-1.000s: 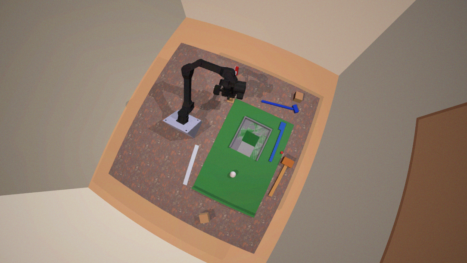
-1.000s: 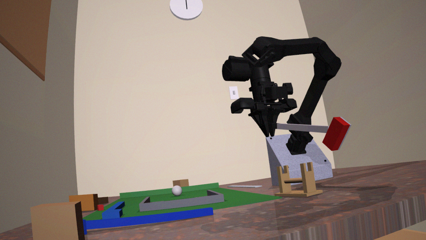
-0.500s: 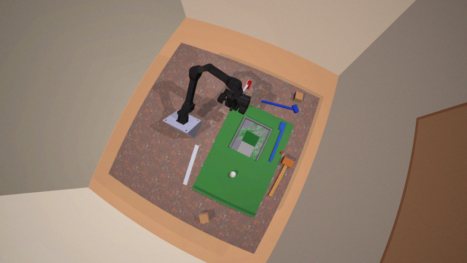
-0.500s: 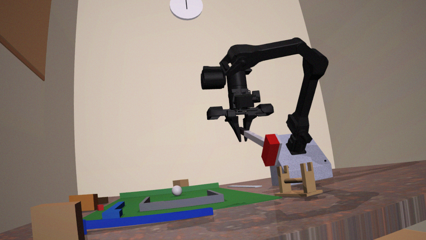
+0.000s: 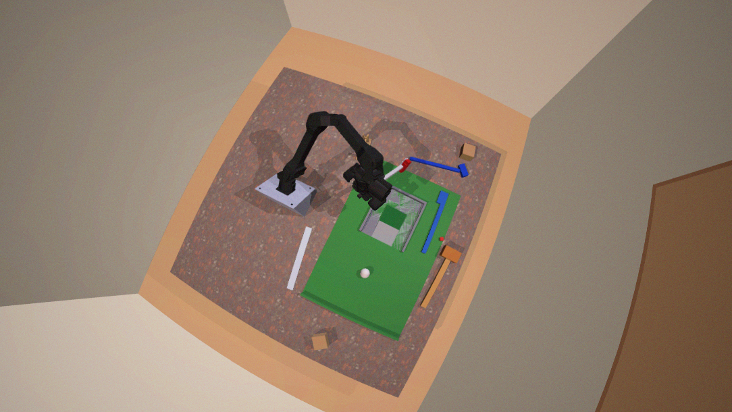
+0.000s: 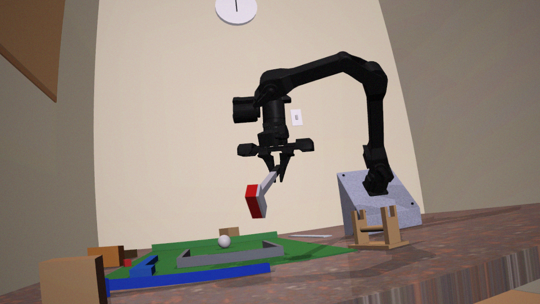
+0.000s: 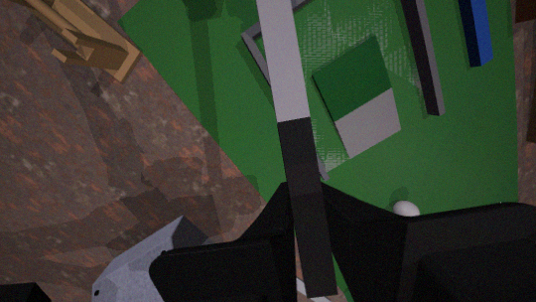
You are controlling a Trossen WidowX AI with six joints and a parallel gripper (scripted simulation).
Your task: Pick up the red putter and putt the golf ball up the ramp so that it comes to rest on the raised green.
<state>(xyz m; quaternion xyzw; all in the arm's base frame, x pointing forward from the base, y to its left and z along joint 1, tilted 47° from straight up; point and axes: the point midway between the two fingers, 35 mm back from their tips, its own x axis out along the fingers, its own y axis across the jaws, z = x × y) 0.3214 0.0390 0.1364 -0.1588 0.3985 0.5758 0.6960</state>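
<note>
Right now the red putter is 11 cm to the left of my gripper tip, 4 cm ahead of it and 1 cm below it. From my gripper tip the other things lie so: wooden stand 23 cm to the left, 13 cm below, 13 cm behind; then green mat 17 cm below, 16 cm ahead, 14 cm to the right; then white golf ball 28 cm to the right, 14 cm below, 14 cm ahead.
</note>
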